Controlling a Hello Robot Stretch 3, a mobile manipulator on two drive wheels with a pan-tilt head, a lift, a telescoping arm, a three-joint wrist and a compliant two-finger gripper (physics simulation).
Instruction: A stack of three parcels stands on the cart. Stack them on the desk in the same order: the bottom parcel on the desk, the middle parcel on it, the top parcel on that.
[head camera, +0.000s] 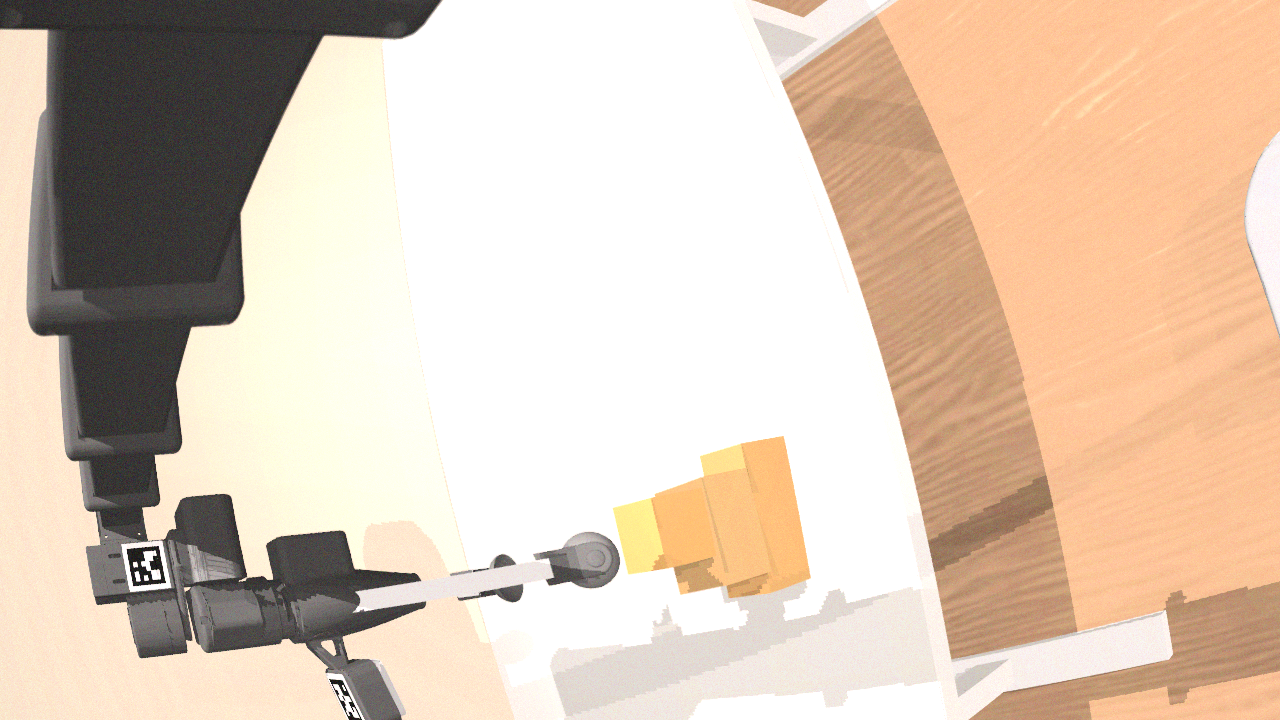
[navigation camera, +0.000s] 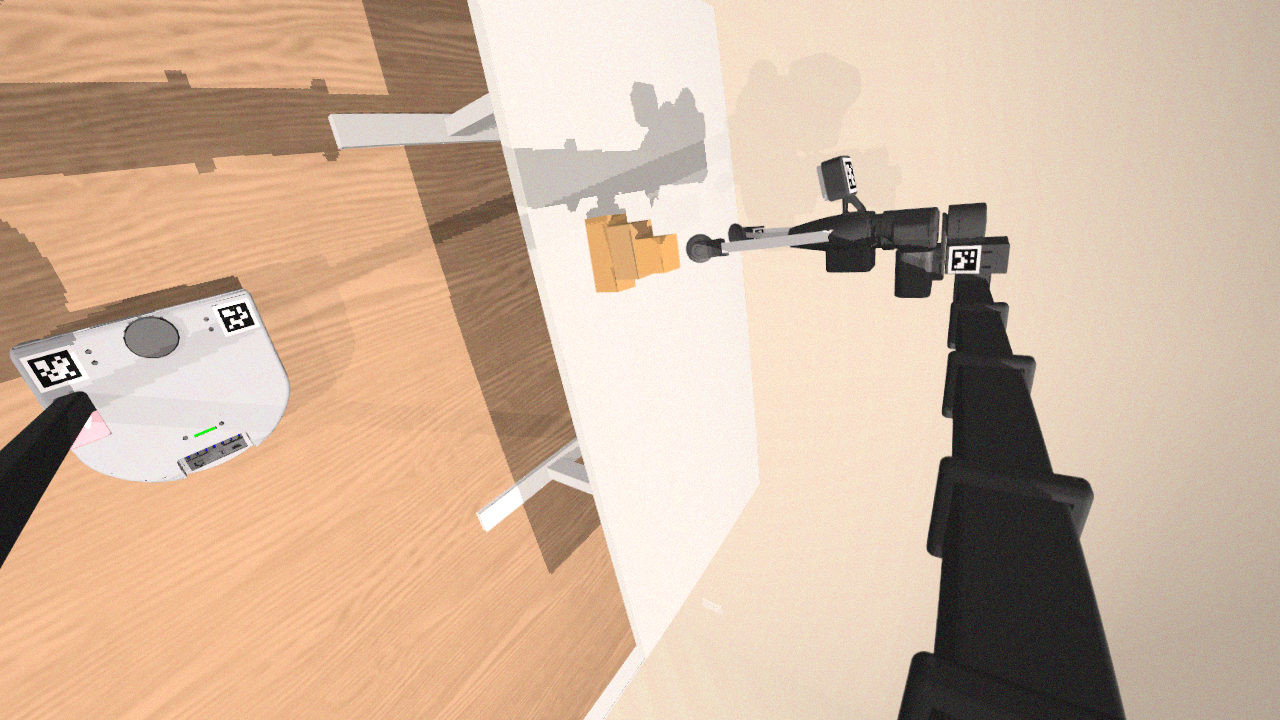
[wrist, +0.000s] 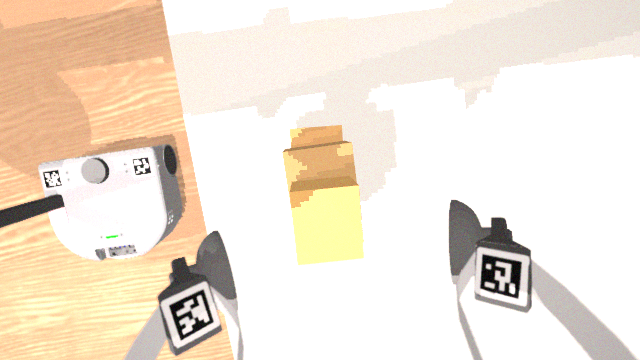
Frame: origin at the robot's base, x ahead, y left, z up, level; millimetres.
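Seen in the pictures: gripper, fingertip midpoint: (head camera: 566, 566) (navigation camera: 708, 242) (wrist: 337, 243); robot's base, origin of the base link: (navigation camera: 154, 335) (wrist: 125, 165).
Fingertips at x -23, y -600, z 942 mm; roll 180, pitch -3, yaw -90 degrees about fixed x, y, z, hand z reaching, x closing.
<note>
Pixels of each thing's top centre, then the offset from my fingertips to it. Level surfaces: height alone.
- white desk, its level: 221 mm down
- wide bottom parcel, middle of its top: (head camera: 735, 524) (wrist: 320, 191) (navigation camera: 622, 252) 3 mm back, 1 mm left, 169 mm down
- middle parcel, middle of its top: (head camera: 690, 539) (wrist: 324, 198) (navigation camera: 645, 248) 0 mm ahead, 0 mm left, 119 mm down
- small top parcel, middle of its top: (wrist: 327, 226) (head camera: 639, 537) (navigation camera: 670, 253) 11 mm back, 1 mm left, 69 mm down
- wood floor, its level: 941 mm down
Three orange-yellow parcels stand stacked on the white desk (head camera: 626, 268) (navigation camera: 662, 402) (wrist: 550, 150). The wide bottom parcel (head camera: 778, 514) (navigation camera: 608, 259) (wrist: 317, 134) rests on the desk. The middle parcel (head camera: 695, 577) (navigation camera: 641, 230) (wrist: 320, 165) is mostly hidden by the small top parcel (head camera: 637, 537) (navigation camera: 664, 253) (wrist: 327, 225). My gripper (head camera: 549, 568) (navigation camera: 721, 240) (wrist: 337, 243) is open and empty, pointing down above the top parcel. Its fingers are clear of the stack and stand apart on either side of it in the wrist view. The cart does not show.
My robot base (navigation camera: 183, 394) (wrist: 115, 190) stands on the wood floor (head camera: 1118, 402) (navigation camera: 358, 582) in front of the desk. White desk feet (head camera: 1083, 649) (navigation camera: 384, 131) stick out on that side. The wall (head camera: 313, 358) (navigation camera: 895, 447) lies behind the desk. My arm (navigation camera: 1002, 402) reaches out above.
</note>
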